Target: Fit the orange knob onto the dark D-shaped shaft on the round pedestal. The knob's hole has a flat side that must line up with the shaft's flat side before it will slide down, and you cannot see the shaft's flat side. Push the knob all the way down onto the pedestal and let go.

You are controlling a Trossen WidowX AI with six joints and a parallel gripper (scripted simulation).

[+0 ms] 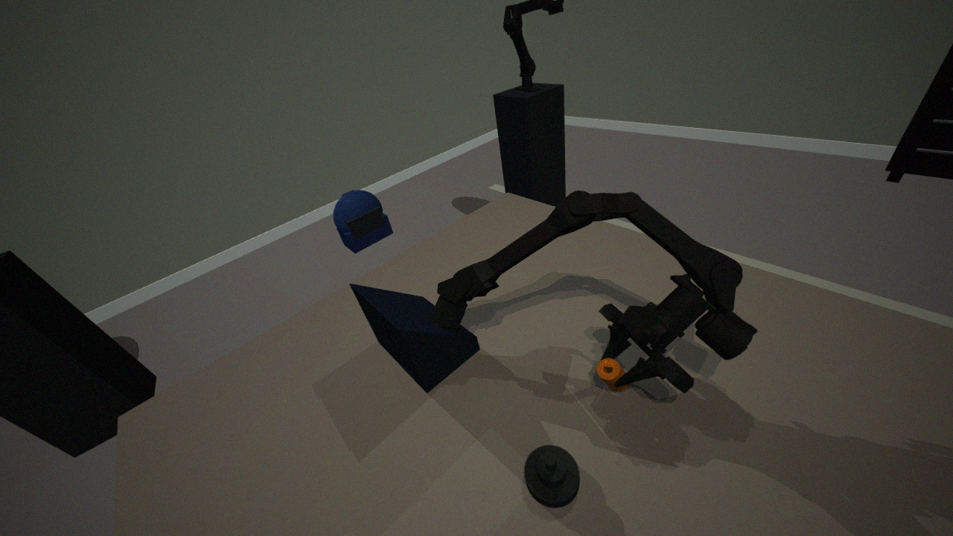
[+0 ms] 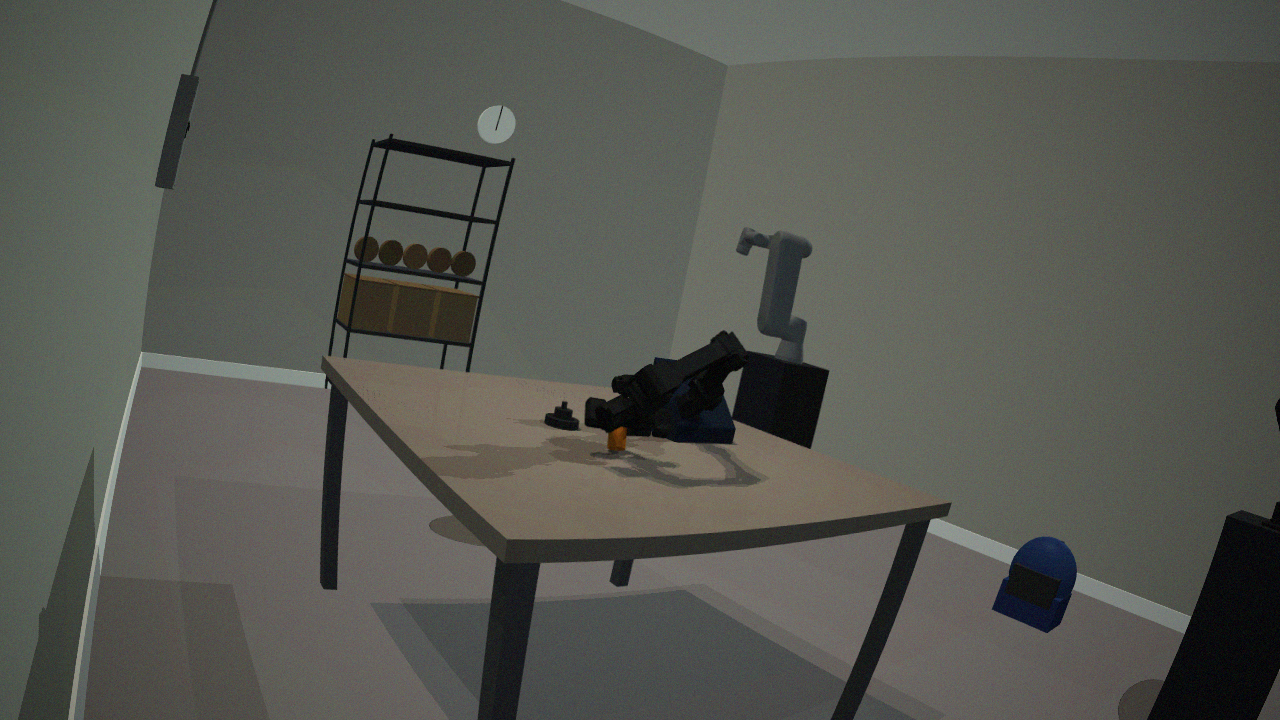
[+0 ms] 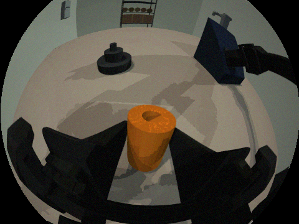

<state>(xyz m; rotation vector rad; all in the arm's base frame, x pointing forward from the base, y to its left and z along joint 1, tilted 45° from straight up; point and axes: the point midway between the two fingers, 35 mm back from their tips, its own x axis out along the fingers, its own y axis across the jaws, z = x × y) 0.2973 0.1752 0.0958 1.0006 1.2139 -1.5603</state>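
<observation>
Right now the orange knob is 10 mm to the left of my gripper tip. Also, from my gripper tip: round dark pedestal: 50 mm ahead, 190 mm to the right, 10 mm below.
</observation>
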